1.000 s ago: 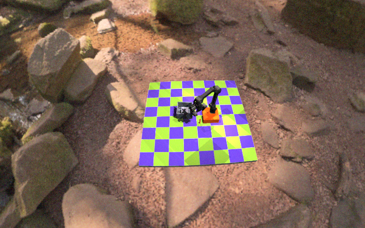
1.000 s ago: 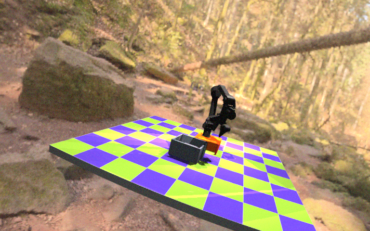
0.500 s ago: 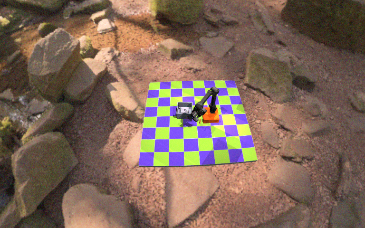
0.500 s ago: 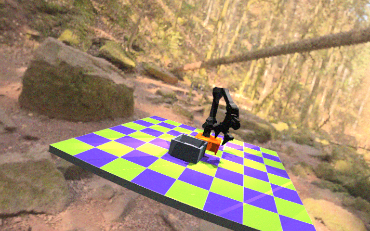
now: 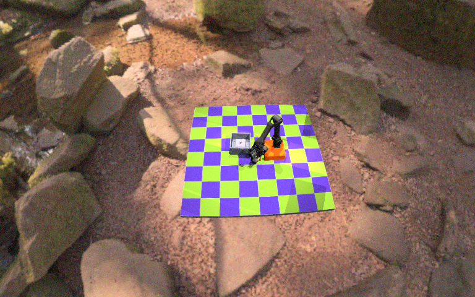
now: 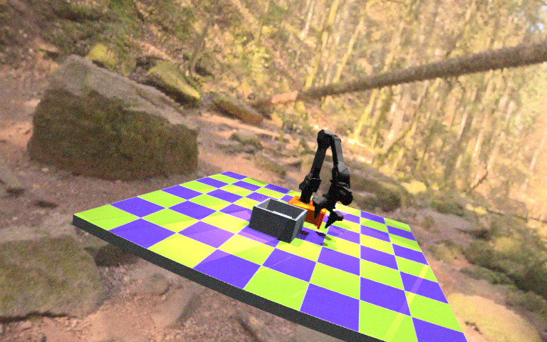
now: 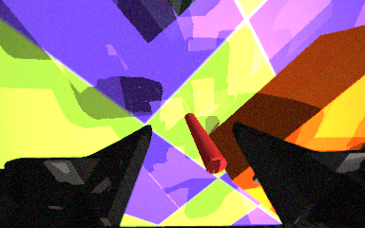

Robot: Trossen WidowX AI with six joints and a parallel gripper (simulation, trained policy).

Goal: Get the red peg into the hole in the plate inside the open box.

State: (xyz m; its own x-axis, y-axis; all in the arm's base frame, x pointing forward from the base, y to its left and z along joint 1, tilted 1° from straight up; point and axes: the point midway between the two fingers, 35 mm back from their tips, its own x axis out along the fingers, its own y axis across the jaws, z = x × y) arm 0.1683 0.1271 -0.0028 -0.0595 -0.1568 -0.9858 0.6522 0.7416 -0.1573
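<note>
Now: gripper tip 1 cm below the red peg. Round my gripper tip: grey box (17 cm ahead, 16 cm to the right).
</note>
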